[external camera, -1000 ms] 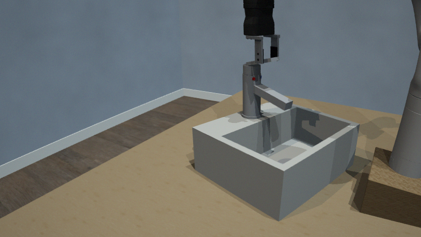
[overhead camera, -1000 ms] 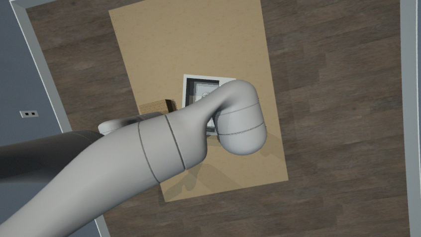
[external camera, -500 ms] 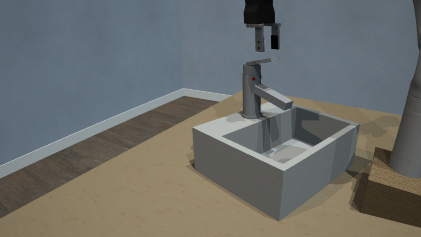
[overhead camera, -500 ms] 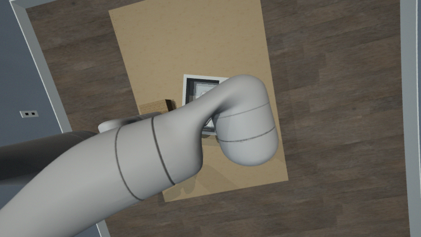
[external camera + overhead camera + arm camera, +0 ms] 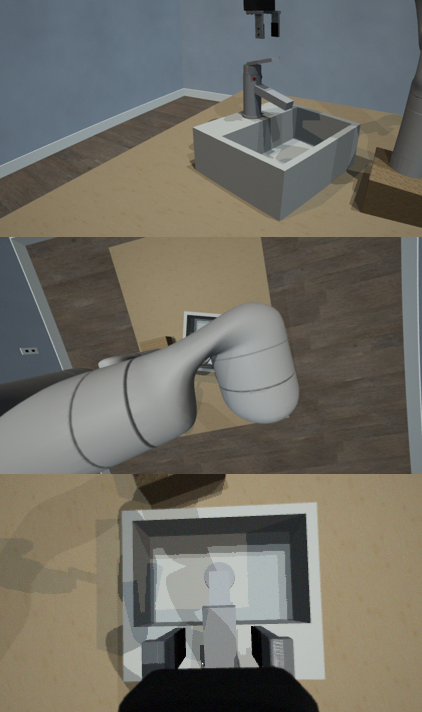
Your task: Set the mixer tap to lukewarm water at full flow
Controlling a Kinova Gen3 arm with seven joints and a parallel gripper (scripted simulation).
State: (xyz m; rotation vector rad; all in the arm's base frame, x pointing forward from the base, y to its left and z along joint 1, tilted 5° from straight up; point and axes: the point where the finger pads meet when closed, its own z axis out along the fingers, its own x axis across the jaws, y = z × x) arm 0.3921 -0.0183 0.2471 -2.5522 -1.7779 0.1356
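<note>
The flat lever lies 10 mm ahead of my hand and 80 mm below it. Also, from my hand: grey square sink: 60 mm behind, 20 mm to the left, 320 mm below; grey mixer tap: 30 mm ahead, 10 mm to the right, 130 mm below.
</note>
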